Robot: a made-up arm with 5 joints. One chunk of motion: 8 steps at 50 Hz.
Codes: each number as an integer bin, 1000 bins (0 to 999) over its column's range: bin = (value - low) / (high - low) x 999, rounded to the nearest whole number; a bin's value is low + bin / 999 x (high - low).
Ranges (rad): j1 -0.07..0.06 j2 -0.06..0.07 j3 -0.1..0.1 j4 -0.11..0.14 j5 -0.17..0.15
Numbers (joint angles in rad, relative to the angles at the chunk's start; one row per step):
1: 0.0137 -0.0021 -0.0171 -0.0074 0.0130
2: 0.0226 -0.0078 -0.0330 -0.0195 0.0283
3: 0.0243 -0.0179 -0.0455 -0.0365 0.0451
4: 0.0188 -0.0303 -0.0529 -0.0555 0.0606
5: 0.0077 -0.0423 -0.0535 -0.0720 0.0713
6: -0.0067 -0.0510 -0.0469 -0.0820 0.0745
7: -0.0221 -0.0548 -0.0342 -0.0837 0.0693
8: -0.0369 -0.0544 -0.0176 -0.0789 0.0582
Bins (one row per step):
1: 643 445 414 410 571
2: 712 401 335 362 619
3: 725 324 272 294 672
4: 682 228 235 218 720
5: 597 136 232 152 753
6: 486 69 265 112 763
7: 368 40 329 105 747
8: 254 43 412 124 712

